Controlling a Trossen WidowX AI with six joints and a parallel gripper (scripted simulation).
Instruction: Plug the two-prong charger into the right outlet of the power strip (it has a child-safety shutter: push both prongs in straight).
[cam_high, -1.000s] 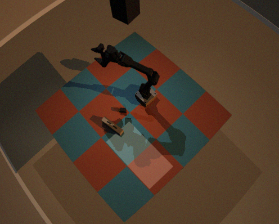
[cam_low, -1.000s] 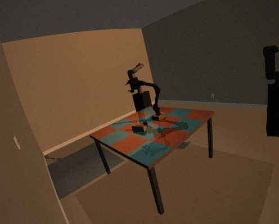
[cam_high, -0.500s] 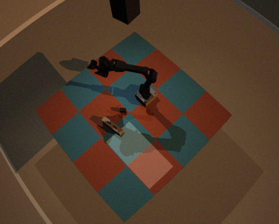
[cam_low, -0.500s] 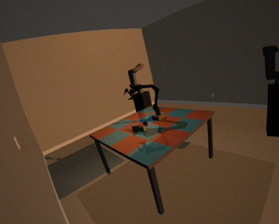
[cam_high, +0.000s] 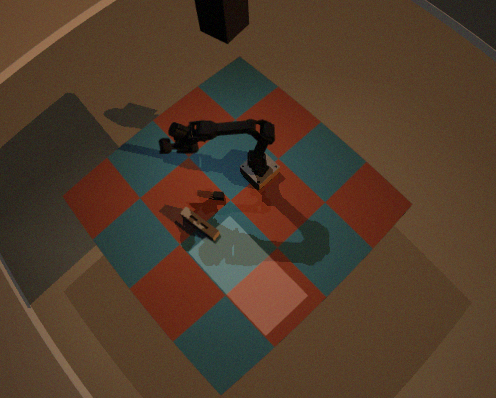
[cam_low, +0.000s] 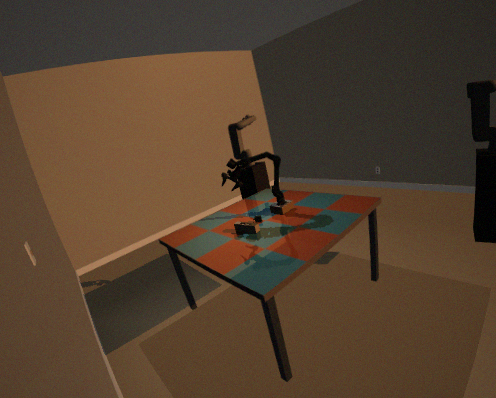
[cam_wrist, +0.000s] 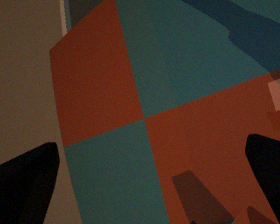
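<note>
The two-prong charger lies 20 mm behind my gripper tip, 210 mm to the left of it and 260 mm below it.
</note>
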